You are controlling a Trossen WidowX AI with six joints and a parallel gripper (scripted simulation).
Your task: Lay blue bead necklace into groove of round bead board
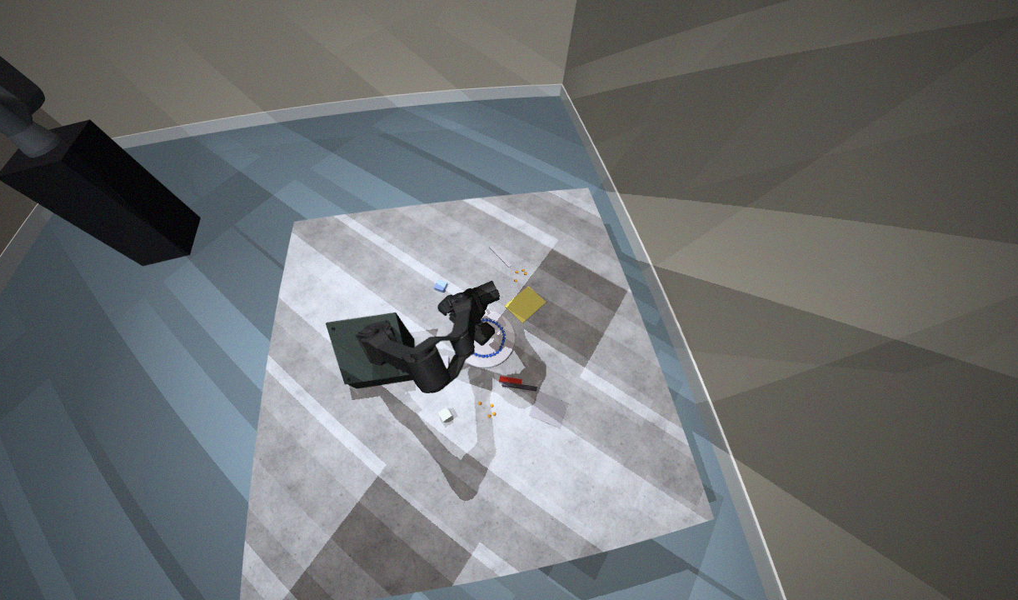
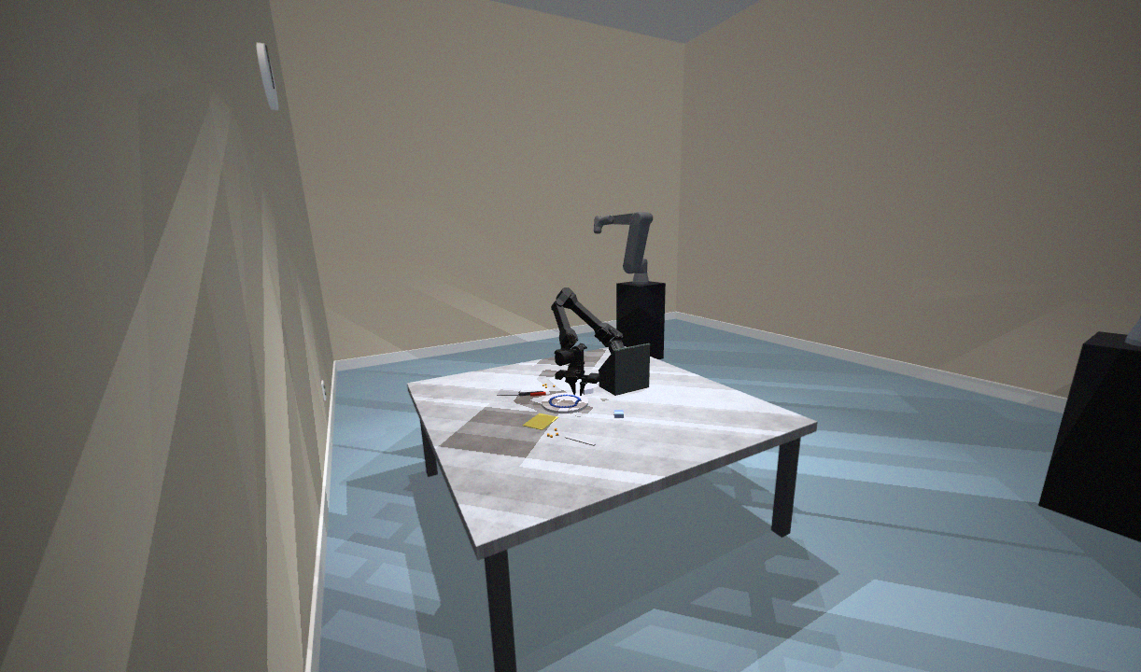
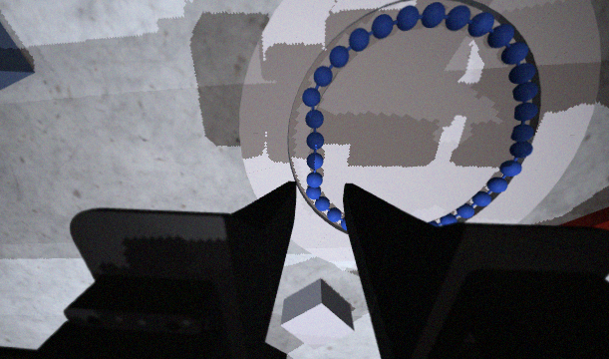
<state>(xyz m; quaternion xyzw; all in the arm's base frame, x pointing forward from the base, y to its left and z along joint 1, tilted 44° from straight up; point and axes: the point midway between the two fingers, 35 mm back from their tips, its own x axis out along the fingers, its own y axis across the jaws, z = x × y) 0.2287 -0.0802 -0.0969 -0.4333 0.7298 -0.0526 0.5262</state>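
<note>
Now: the round white bead board 5 cm ahead of my gripper tip, 3 cm to the right of it and 3 cm below it. Round my gripper tip: blue block 6 cm behind, 20 cm to the left, 3 cm below; then yellow sheet 22 cm ahead, 6 cm to the left, 4 cm below; then grey tool 10 cm ahead, 20 cm to the right, 3 cm below.
</note>
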